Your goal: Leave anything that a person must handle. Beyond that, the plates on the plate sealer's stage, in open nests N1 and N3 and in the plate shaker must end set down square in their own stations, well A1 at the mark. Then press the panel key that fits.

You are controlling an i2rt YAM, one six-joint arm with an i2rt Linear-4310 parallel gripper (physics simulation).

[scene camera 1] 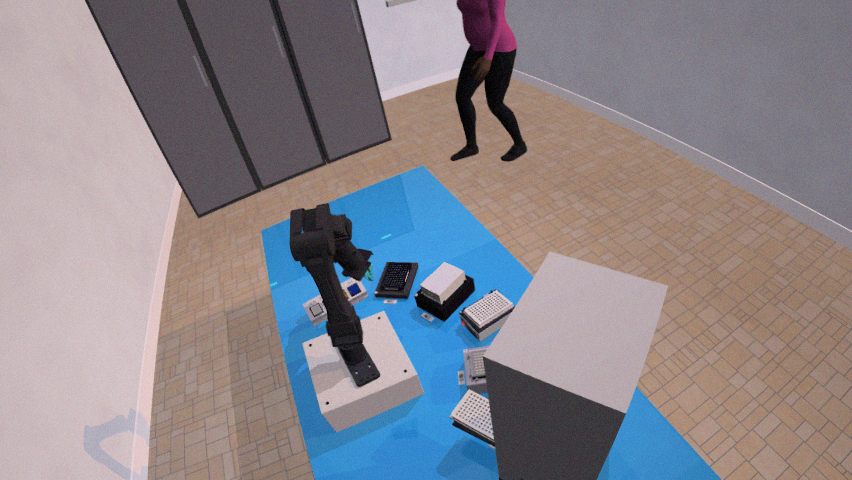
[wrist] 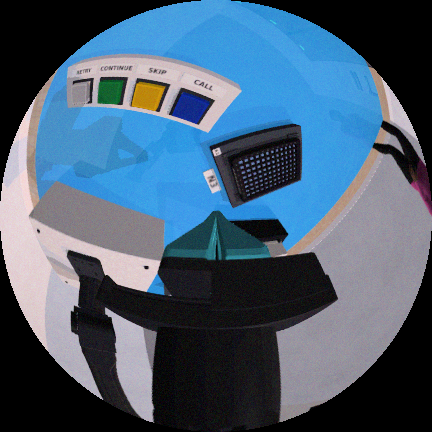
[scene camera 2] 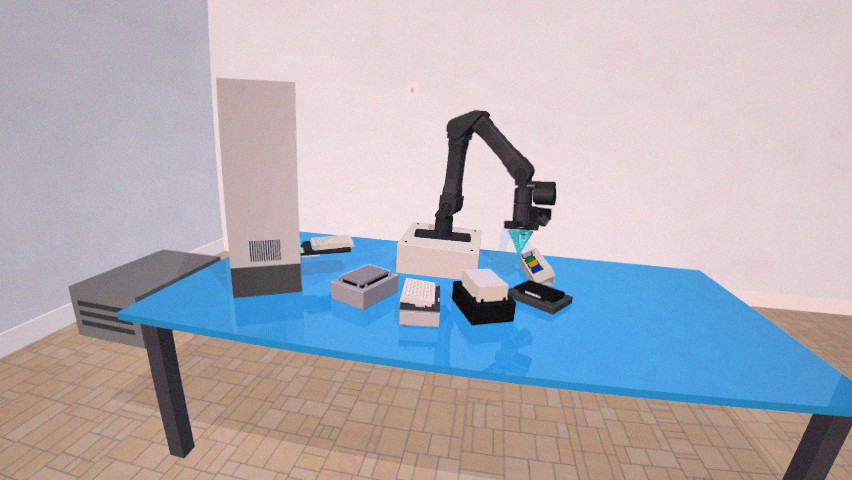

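My gripper (scene camera 1: 370,274) (scene camera 2: 520,250) (wrist: 215,216) is shut and empty, above the table near the key panel (scene camera 2: 543,277) (wrist: 220,102). The panel's keys read RETRY, CONTINUE, SKIP and CALL. A black plate (scene camera 1: 398,276) (scene camera 2: 539,292) (wrist: 270,167) lies in the dark nest labelled N3. Beside it a white block-like item (scene camera 1: 442,280) (scene camera 2: 484,284) sits on a black station (scene camera 1: 444,308) (scene camera 2: 484,311). A white plate (scene camera 1: 488,307) (scene camera 2: 419,292) is on a station with a red light. A grey-topped station (scene camera 2: 364,290) and another white plate (scene camera 1: 473,411) (scene camera 2: 332,242) stand further along. Exact seating and the stations' names are unclear.
A tall tower (scene camera 1: 575,333) (scene camera 2: 259,178) hides parts of two stations in scene camera 1. The white robot base (scene camera 1: 369,363) (scene camera 2: 438,256) (wrist: 100,210) stands beside the panel. A person (scene camera 1: 485,77) stands on the floor beyond the table, with legs also at the wrist view's right edge.
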